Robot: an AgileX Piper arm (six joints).
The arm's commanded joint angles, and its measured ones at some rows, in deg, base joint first. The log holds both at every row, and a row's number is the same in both.
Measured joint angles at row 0:
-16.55, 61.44, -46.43, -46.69, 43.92, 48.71
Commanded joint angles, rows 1 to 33:
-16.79, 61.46, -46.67, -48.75, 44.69, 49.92
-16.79, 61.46, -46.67, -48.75, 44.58, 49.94
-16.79, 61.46, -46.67, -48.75, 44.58, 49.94
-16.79, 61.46, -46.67, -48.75, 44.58, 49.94
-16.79, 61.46, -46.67, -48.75, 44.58, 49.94
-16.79, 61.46, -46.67, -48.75, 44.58, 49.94
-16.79, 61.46, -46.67, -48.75, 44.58, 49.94
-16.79, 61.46, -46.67, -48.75, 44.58, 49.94
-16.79, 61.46, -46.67, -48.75, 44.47, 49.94
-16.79, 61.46, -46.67, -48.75, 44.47, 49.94
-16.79, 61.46, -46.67, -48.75, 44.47, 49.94
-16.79, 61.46, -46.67, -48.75, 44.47, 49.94
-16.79, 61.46, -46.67, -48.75, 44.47, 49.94
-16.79, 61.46, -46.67, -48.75, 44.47, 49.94
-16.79, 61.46, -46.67, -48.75, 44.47, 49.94
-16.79, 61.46, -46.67, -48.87, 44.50, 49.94
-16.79, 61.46, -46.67, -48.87, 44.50, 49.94
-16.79, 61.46, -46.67, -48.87, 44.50, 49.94
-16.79, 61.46, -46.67, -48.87, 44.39, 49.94
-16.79, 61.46, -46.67, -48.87, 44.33, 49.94
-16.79, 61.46, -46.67, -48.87, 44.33, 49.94
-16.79, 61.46, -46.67, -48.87, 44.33, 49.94
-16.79, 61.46, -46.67, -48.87, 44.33, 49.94
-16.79, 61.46, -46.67, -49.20, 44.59, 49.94
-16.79, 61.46, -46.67, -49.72, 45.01, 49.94
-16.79, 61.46, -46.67, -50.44, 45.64, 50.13
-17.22, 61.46, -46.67, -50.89, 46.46, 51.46
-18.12, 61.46, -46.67, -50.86, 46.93, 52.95
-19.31, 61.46, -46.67, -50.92, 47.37, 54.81
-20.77, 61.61, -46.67, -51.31, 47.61, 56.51
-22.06, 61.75, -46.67, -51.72, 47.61, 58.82
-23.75, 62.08, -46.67, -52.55, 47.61, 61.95
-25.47, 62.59, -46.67, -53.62, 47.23, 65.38
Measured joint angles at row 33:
-20.02, 61.58, -46.43, -49.80, 45.68, 55.47
